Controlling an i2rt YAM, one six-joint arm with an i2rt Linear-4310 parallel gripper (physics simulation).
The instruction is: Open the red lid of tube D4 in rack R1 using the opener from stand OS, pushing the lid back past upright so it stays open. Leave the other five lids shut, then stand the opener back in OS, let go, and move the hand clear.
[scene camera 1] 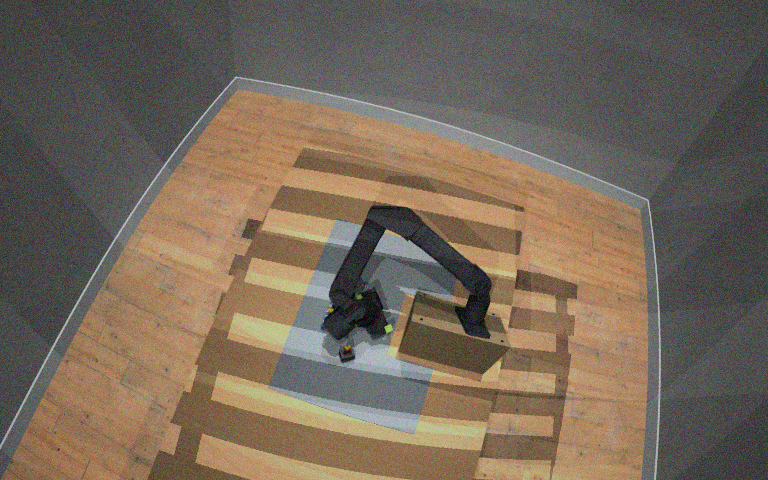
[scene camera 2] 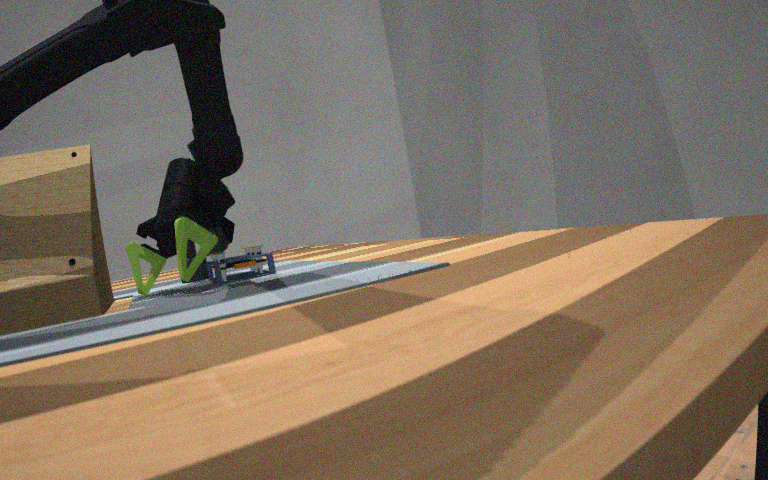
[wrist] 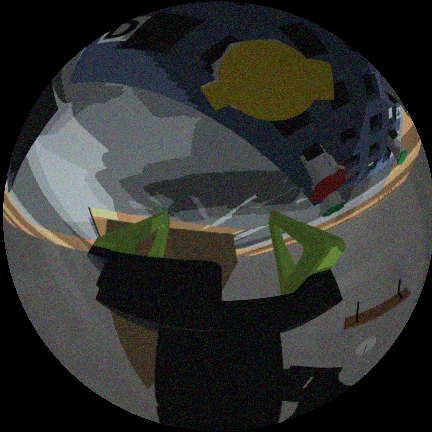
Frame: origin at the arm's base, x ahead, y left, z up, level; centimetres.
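Seen in the pictures: gripper, between the fingertips: (scene camera 1: 382, 315) (scene camera 2: 162, 287) (wrist: 218, 215); arm's base, origin of its link: (scene camera 1: 471, 323).
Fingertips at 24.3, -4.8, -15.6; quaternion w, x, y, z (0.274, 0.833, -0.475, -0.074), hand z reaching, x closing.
Offsets run from my fingertips to a thing's top centre, as dx, dy, dz. Level surfaces: height alone.
My gripper (scene camera 1: 373, 312) (scene camera 2: 165, 285) (wrist: 218, 215) is open and empty, its two lime fingers wide apart beside and above the blue rack R1 (scene camera 2: 272, 264) (wrist: 115, 67). In the wrist view the red lid {+9.4, +2.4, +3.2} (wrist: 327, 185) sits at the right on its pale tube and looks shut, though its angle is hard to tell. A yellow lid {+10.0, +6.2, +3.2} (wrist: 267, 80) is large near the top, and green lids {+8.9, -1.4, +3.2} (wrist: 334, 209) (wrist: 401, 157) show beyond. Stand OS {+8.1, +15.7, +3.0} (scene camera 1: 346, 357) (scene camera 2: 201, 272) is a small dark block; the orange-topped opener {+8.1, +15.7, +7.5} (scene camera 1: 347, 348) stands in it. The hand hides most of the rack in scene camera 1.
The arm is mounted on a wooden box (scene camera 1: 447, 345) (scene camera 2: 45, 237) (wrist: 200, 245) beside the hand. A grey-blue mat {dz -1.0} (scene camera 1: 351, 390) (scene camera 2: 362, 277) lies under the rack and the stand. The striped wooden table {dz -1.3} (scene camera 2: 453, 350) surrounds the mat.
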